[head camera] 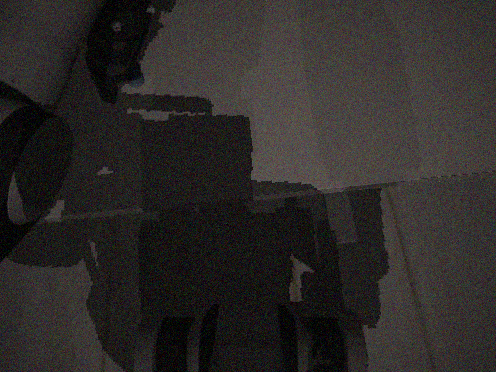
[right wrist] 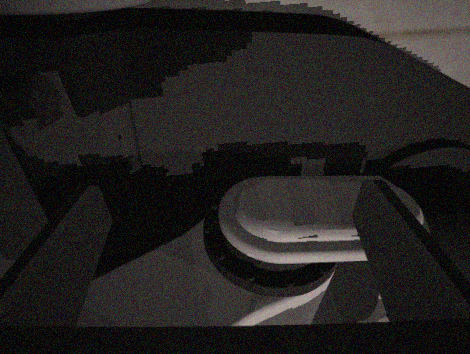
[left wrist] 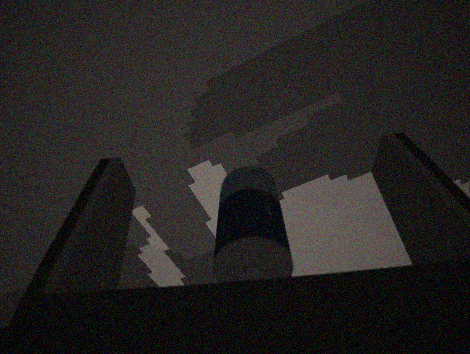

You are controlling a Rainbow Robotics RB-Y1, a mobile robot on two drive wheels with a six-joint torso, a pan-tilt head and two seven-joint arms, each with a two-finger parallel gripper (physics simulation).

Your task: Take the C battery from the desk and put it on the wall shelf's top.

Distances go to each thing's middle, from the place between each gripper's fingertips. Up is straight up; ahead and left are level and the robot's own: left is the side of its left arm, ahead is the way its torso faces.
Now: the C battery [left wrist: 251, 243] 2 cm to the right of my left hand, 1 cm behind it and 1 cm above it.
Right now the C battery is 58 cm ahead of my right hand, 43 cm to the left of it and 35 cm above it.
